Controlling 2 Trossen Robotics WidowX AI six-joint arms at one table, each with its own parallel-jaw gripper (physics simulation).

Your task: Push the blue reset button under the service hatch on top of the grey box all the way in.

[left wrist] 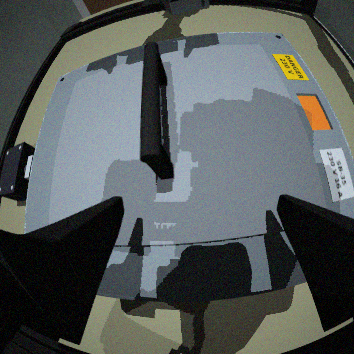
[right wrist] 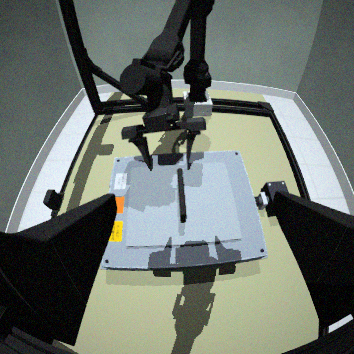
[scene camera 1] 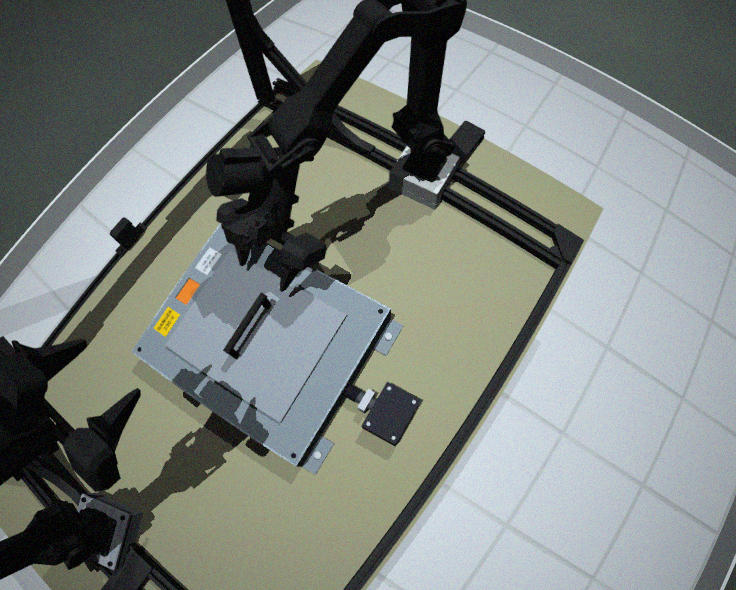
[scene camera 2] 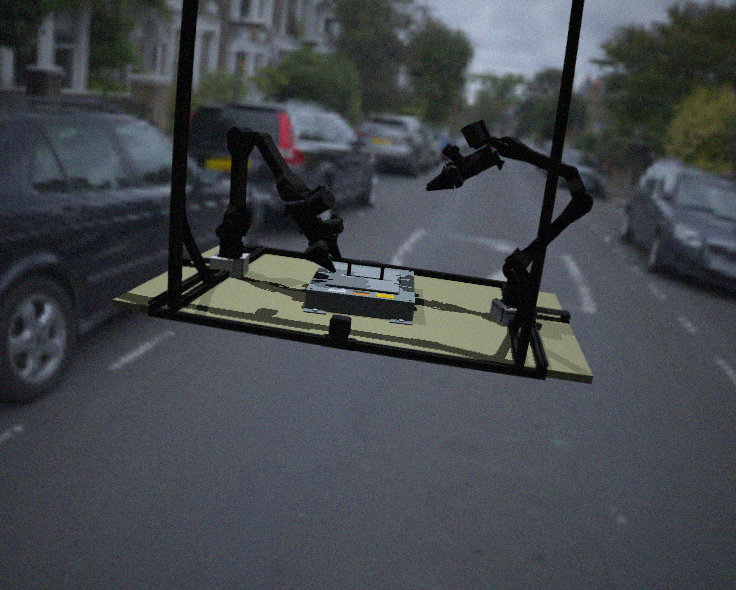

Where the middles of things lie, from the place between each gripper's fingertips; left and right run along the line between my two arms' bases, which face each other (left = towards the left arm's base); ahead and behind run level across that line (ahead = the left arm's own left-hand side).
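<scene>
My right gripper is 26 cm above the service hatch (scene camera 1: 262, 344), 14 cm to the right of it and 2 cm past it.
My left hand: 7 cm to the left of the service hatch, 4 cm short of it, 1 cm above it.
</scene>
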